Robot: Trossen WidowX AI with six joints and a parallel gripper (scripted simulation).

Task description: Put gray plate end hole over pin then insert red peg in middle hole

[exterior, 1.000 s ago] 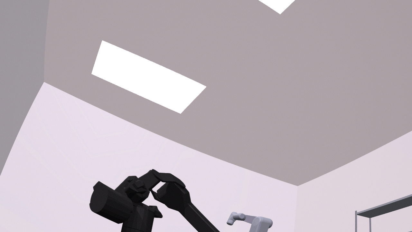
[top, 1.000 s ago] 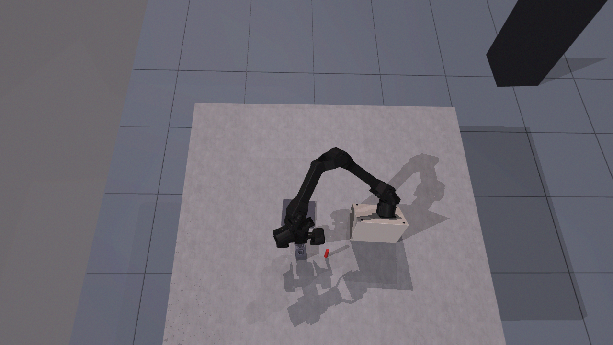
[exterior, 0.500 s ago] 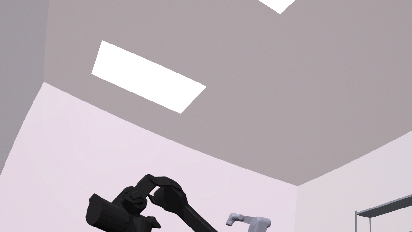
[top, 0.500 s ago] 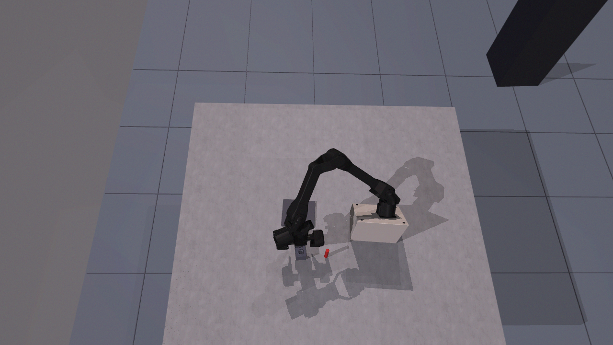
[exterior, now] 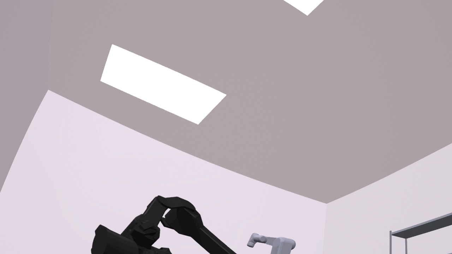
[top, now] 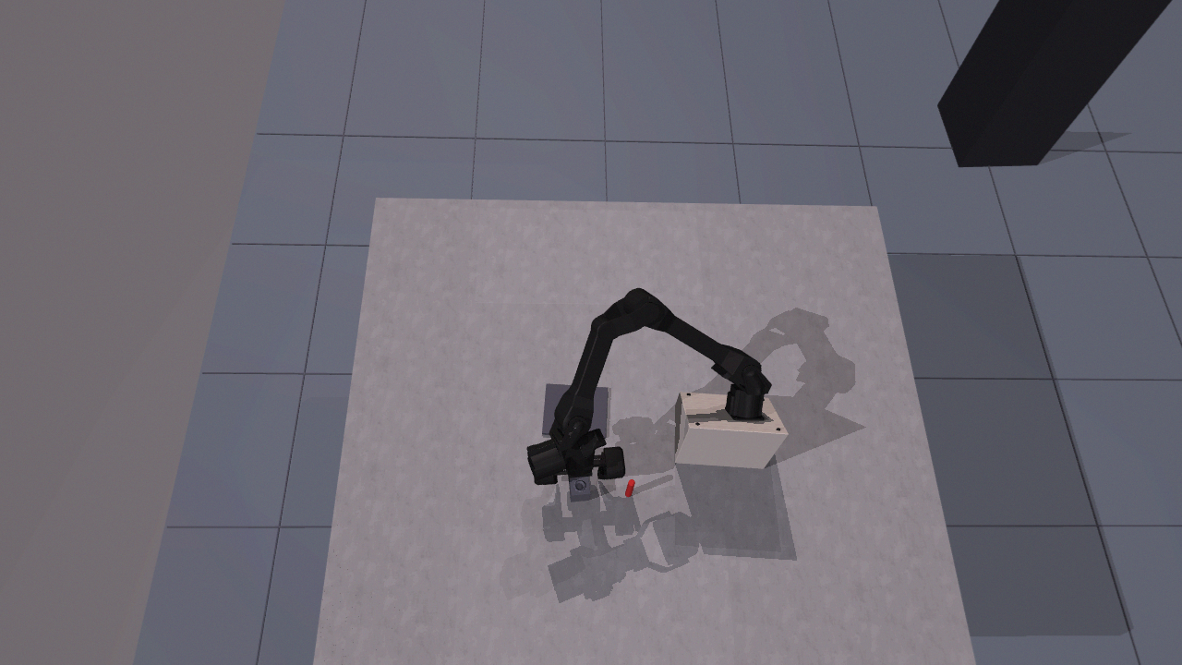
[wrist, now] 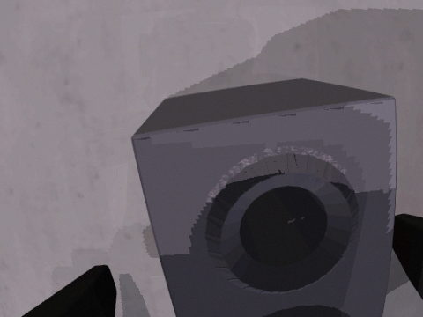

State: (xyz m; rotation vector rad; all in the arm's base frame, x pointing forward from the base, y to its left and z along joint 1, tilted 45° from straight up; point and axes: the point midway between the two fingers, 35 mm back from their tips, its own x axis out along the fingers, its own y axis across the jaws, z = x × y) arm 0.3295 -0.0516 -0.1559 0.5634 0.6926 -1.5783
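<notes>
My gripper tip is now 11 cm past the red peg, 4 cm to the right of it and 3 cm below it. The rest, counted from my gripper tip: gray plate 3 cm above.
</notes>
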